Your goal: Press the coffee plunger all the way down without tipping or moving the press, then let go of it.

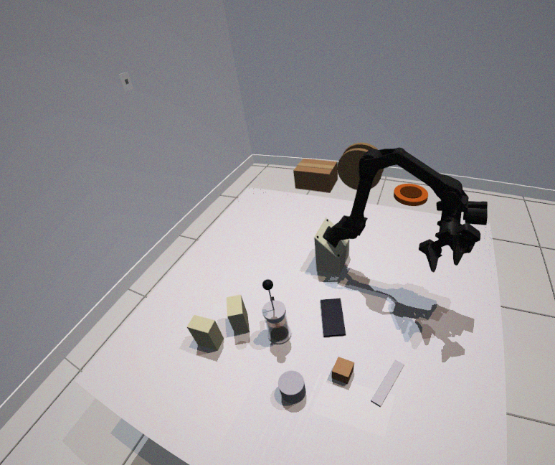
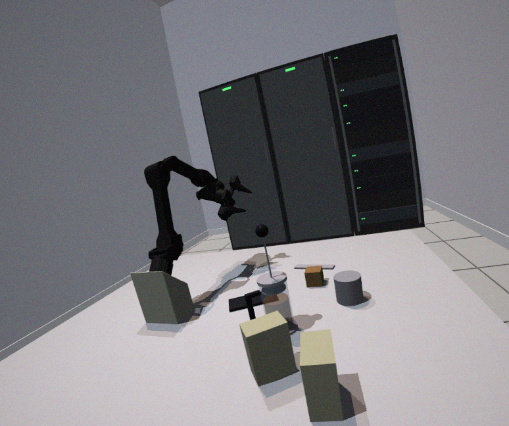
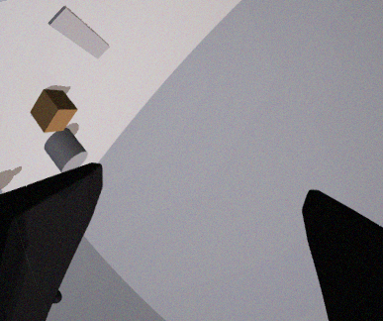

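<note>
Now: the glass coffee press 17 cm ahead of my gripper tip, 45 cm to the right of it and 15 cm below it. Round my gripper tip: grey strip (23 cm ahead, 7 cm to the right, 27 cm below); small brown cube (25 cm ahead, 20 cm to the right, 25 cm below); black flat slab (6 cm ahead, 30 cm to the right, 27 cm below).
</note>
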